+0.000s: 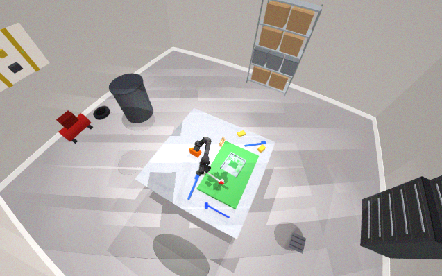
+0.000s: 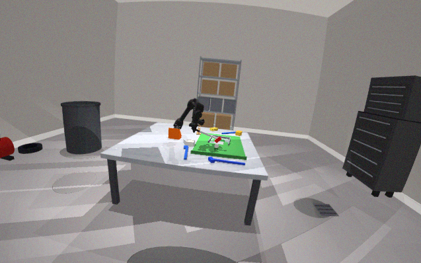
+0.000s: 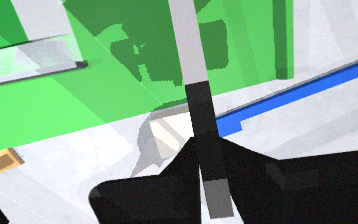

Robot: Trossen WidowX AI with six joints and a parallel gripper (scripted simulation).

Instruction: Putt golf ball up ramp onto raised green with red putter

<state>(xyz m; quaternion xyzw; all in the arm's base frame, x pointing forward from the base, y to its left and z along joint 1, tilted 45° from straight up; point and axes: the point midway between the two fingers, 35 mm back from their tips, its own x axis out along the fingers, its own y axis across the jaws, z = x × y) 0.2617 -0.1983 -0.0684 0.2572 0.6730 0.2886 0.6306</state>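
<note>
Right now my gripper tip is 40 mm past the white cube, 40 mm to the right of it and 120 mm above it. The rest, counted from my gripper tip: red putter (120 mm ahead, 10 mm to the left, 10 mm below); white golf ball (210 mm ahead, 60 mm to the left, 120 mm below); wooden piece (80 mm behind, 500 mm to the left, 110 mm below).
</note>
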